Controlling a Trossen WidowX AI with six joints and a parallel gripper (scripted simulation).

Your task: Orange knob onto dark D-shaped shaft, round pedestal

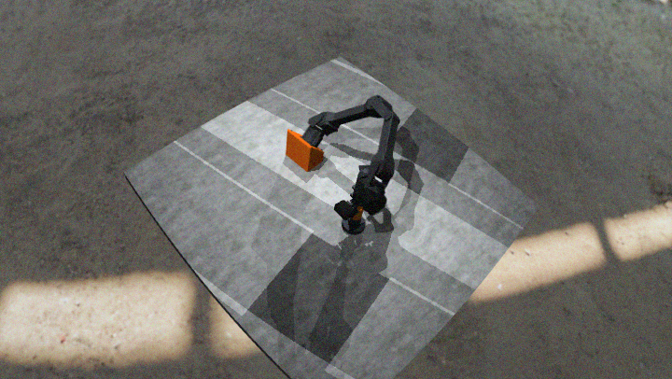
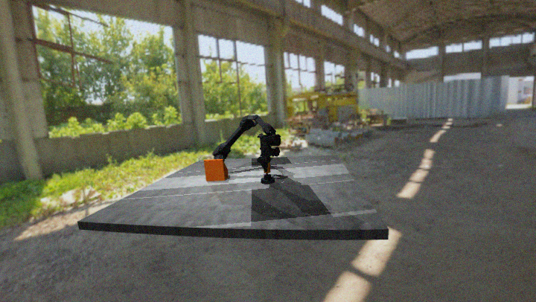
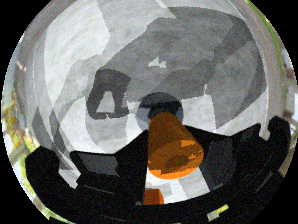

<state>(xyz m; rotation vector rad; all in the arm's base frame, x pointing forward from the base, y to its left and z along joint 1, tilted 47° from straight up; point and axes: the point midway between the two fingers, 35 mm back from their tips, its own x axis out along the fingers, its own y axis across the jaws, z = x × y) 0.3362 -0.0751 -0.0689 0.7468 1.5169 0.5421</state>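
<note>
The orange knob is 2 cm above my gripper tip. The rest, counted from my gripper tip: dark round pedestal (4 cm below).
</note>
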